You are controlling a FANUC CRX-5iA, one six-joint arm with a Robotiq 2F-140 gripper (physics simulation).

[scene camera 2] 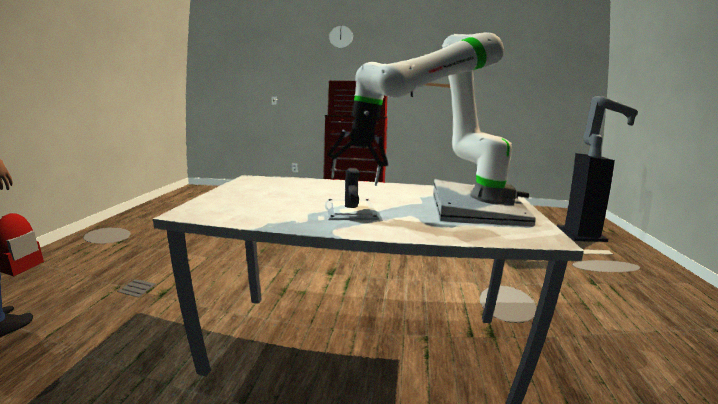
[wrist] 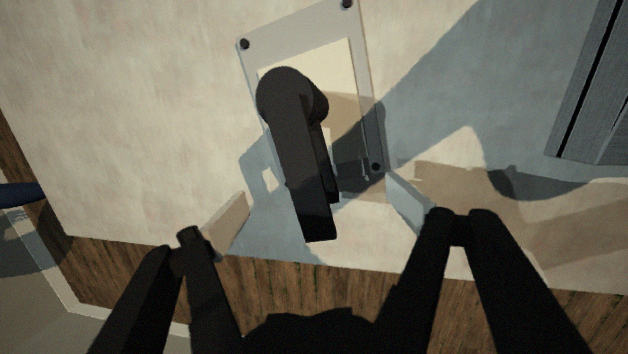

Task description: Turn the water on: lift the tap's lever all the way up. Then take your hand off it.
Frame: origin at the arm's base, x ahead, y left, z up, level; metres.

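Seen in the pictures: gripper, between the fingertips: point(scene camera 2: 353, 181) point(wrist: 315, 194); arm's base, origin of its link: point(scene camera 2: 487, 198).
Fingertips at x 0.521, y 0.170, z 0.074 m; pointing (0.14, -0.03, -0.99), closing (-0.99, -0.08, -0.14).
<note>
Pixels of each thing's top centre, then the offset from my fingertips to it. "spot": a spot on its surface instead. Level surfaces: height alone.
- dark tap, a spot on its surface: point(scene camera 2: 351, 188) spot: dx +0.011, dy -0.037, dz -0.034 m
- pale grey mounting plate, centre of its top: point(wrist: 312, 107) point(scene camera 2: 351, 206) dx +0.015, dy -0.087, dz -0.115 m
- shorter spout, centre of its top: point(wrist: 315, 169) point(scene camera 2: 353, 187) dx +0.002, dy -0.019, dz -0.027 m
- pale table, height of its surface: dz -0.127 m
A dark tap point(scene camera 2: 351, 188) stands on a pale grey mounting plate point(scene camera 2: 346, 217) point(wrist: 300, 37) with a cream panel. In the wrist view its long black lever point(wrist: 300, 160) runs from the round head toward the gripper, over the shorter spout point(wrist: 326, 167). The lever's exact tilt is hard to tell. My gripper point(scene camera 2: 354, 175) point(wrist: 315, 194) points down at the tap, wide open and empty. In the wrist view the lever's free end shows between the two finger pads, with gaps on both sides. How high the pads are relative to the lever is unclear.
The tap's plate lies on the pale table point(scene camera 2: 251, 200) point(wrist: 150, 125). The robot's grey base plate point(scene camera 2: 487, 218) point(wrist: 590, 100) is on the table to the right. A red cabinet point(scene camera 2: 337, 100) stands behind. A black pedestal point(scene camera 2: 589, 195) with a grey arm stands at right.
</note>
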